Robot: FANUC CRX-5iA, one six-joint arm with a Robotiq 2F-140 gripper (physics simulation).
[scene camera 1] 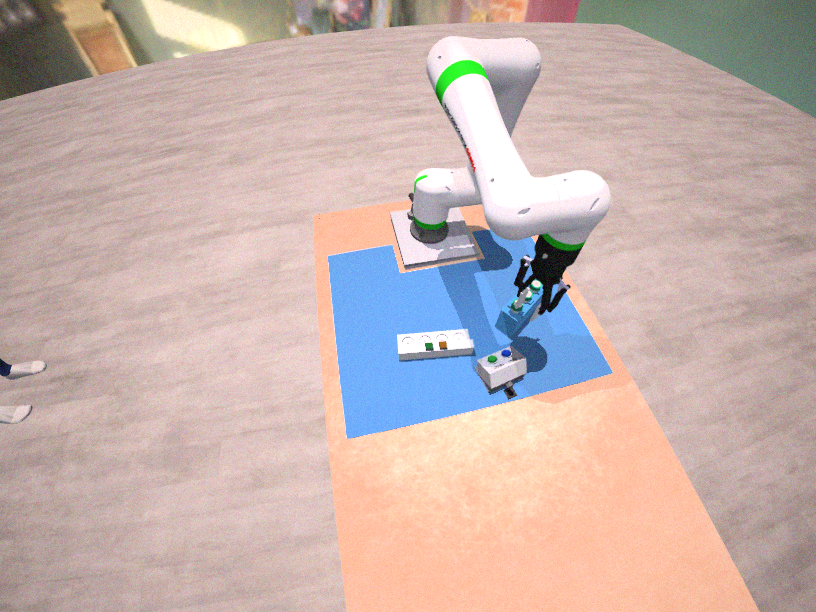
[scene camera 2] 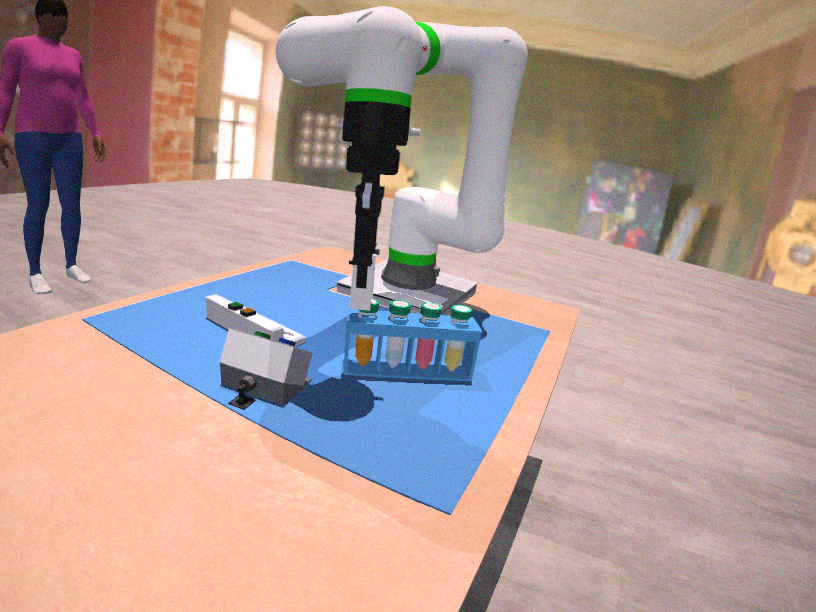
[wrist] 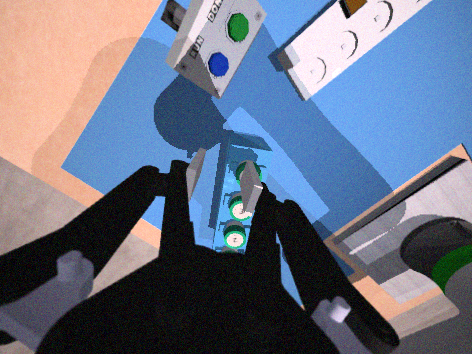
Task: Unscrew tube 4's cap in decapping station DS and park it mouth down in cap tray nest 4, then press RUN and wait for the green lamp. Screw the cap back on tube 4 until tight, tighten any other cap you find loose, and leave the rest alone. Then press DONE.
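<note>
My gripper is partly open over the near end of the blue tube rack. In the wrist view one finger overlaps tube 4's green-rimmed cap and the other stands left of the rack. In scene camera 2 a fingertip partly covers this cap, above the orange tube. The fingers hold nothing; contact with the cap is unclear. Green caps sit on the other three tubes; their tightness cannot be told. The white cap tray shows empty nests.
The grey button box with blue RUN and green DONE stands near the rack's near end. The tray carries a green lamp and an orange lamp. The arm's base plate is behind.
</note>
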